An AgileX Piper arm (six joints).
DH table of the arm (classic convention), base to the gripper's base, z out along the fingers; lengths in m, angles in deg. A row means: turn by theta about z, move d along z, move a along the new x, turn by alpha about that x. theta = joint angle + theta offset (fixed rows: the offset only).
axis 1: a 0  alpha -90  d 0.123  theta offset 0
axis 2: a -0.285  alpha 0  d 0  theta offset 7.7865
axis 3: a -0.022  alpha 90  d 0  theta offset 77.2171
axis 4: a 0  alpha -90  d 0.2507  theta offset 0
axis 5: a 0  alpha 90  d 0  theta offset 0
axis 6: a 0  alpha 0  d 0.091  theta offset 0
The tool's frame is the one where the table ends.
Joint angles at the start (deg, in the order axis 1, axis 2, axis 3, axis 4, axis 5, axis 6): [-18.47, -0.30, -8.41, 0.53, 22.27, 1.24]
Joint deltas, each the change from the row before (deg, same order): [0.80, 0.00, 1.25, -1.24, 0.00, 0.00]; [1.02, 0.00, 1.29, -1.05, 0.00, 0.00]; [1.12, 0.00, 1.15, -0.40, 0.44, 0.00]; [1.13, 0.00, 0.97, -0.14, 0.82, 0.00]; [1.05, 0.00, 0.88, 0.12, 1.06, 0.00]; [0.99, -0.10, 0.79, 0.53, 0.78, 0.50]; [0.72, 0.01, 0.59, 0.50, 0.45, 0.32]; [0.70, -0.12, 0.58, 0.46, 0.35, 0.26]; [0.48, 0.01, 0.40, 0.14, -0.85, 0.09]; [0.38, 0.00, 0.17, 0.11, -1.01, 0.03]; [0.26, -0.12, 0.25, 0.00, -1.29, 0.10]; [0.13, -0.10, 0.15, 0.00, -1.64, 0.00]
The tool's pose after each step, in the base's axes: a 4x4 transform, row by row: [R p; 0 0 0 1], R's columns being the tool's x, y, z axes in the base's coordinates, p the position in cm. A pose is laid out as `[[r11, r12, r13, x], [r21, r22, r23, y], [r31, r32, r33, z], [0, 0, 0, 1]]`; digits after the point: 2 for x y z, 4 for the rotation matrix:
[[-0.1592, 0.3096, 0.9374, 4.48], [0.0614, 0.9508, -0.3036, -1.47], [-0.9853, 0.0092, -0.1704, 22.02], [0, 0, 0, 1]]
[[-0.1864, 0.2962, 0.9368, 4.61], [0.0487, 0.9551, -0.2923, -1.49], [-0.9813, -0.0089, -0.1924, 21.28], [0, 0, 0, 1]]
[[-0.2152, 0.2786, 0.9360, 4.71], [0.0462, 0.9603, -0.2752, -1.45], [-0.9755, -0.0160, -0.2195, 20.54], [0, 0, 0, 1]]
[[-0.2459, 0.2600, 0.9338, 4.77], [0.0475, 0.9654, -0.2563, -1.38], [-0.9681, -0.0187, -0.2498, 19.85], [0, 0, 0, 1]]
[[-0.2780, 0.2421, 0.9296, 4.81], [0.0527, 0.9701, -0.2369, -1.29], [-0.9591, -0.0169, -0.2824, 19.18], [0, 0, 0, 1]]
[[-0.2990, 0.2268, 0.9269, 4.83], [0.0700, 0.9739, -0.2157, -1.17], [-0.9517, 0.0003, -0.3071, 18.61], [0, 0, 0, 1]]
[[-0.3141, 0.2155, 0.9246, 4.85], [0.0830, 0.9764, -0.1994, -1.08], [-0.9458, 0.0141, -0.3246, 18.20], [0, 0, 0, 1]]
[[-0.3259, 0.2044, 0.9230, 4.86], [0.0932, 0.9785, -0.1838, -0.99], [-0.9408, 0.0261, -0.3379, 17.82], [0, 0, 0, 1]]
[[-0.3189, 0.1961, 0.9273, 4.93], [0.0928, 0.9801, -0.1754, -0.95], [-0.9432, 0.0301, -0.3307, 17.72], [0, 0, 0, 1]]
[[-0.3054, 0.1890, 0.9333, 4.99], [0.0904, 0.9814, -0.1691, -0.92], [-0.9479, 0.0327, -0.3169, 17.77], [0, 0, 0, 1]]
[[-0.2866, 0.1842, 0.9402, 5.06], [0.0874, 0.9823, -0.1658, -0.90], [-0.9541, 0.0347, -0.2976, 17.83], [0, 0, 0, 1]]
[[-0.2606, 0.1808, 0.9484, 5.13], [0.0822, 0.9829, -0.1648, -0.90], [-0.9619, 0.0350, -0.2710, 18.00], [0, 0, 0, 1]]

